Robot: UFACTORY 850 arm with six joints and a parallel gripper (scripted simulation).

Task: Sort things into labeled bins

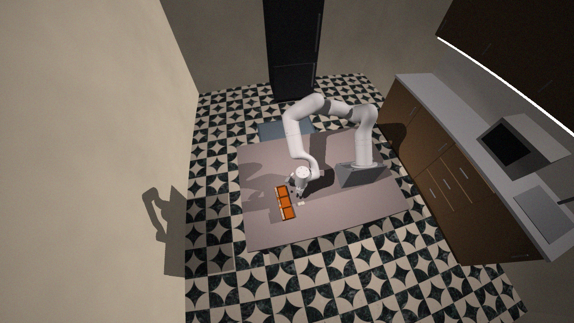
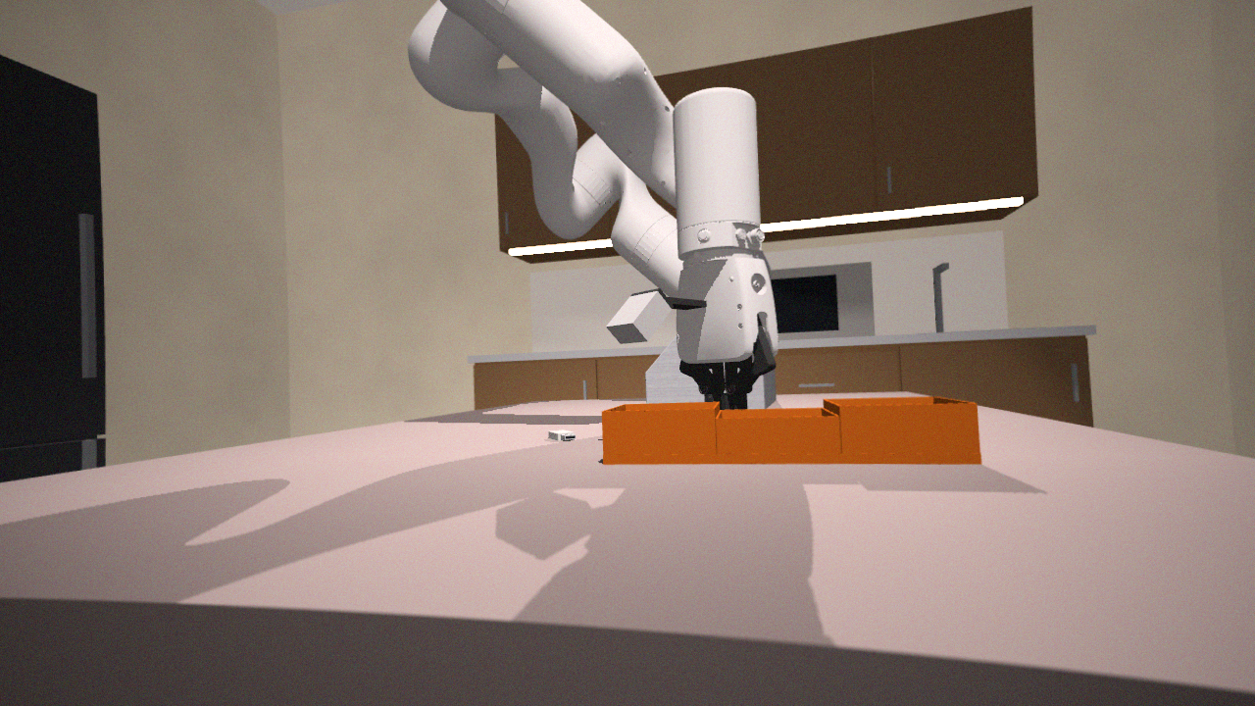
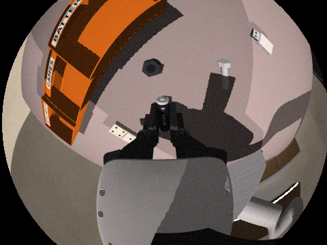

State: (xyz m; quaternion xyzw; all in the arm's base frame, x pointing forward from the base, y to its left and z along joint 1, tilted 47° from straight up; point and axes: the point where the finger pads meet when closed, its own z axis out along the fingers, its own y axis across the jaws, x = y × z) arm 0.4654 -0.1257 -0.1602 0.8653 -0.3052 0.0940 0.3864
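My hand is 20 mm above the black battery. Also, from my hand: silver bolt: 90 mm to the right, 20 mm below, 10 mm ahead; black nut: 50 mm ahead, 30 mm to the right, 20 mm below; white domino: 80 mm to the left, 20 mm below, 10 mm ahead.
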